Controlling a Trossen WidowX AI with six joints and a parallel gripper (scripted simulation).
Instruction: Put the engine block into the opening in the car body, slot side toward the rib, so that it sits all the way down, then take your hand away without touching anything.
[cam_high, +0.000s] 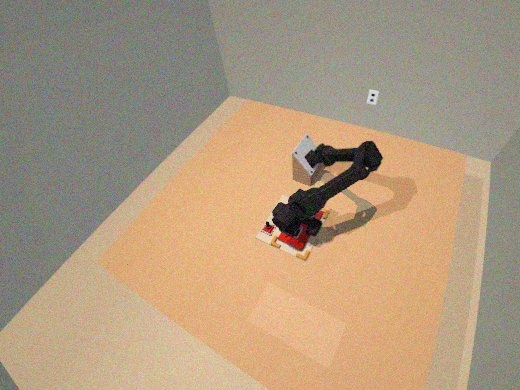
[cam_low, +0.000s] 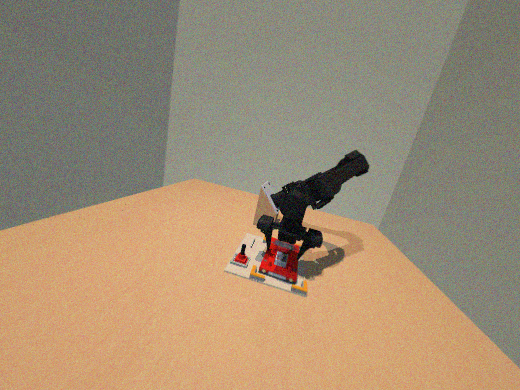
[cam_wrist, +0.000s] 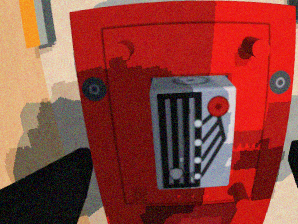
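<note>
Right now the engine block is 20 mm below my gripper tip. Also, from my gripper tip: grey plate (20 mm behind, 20 mm to the right, 30 mm below).
</note>
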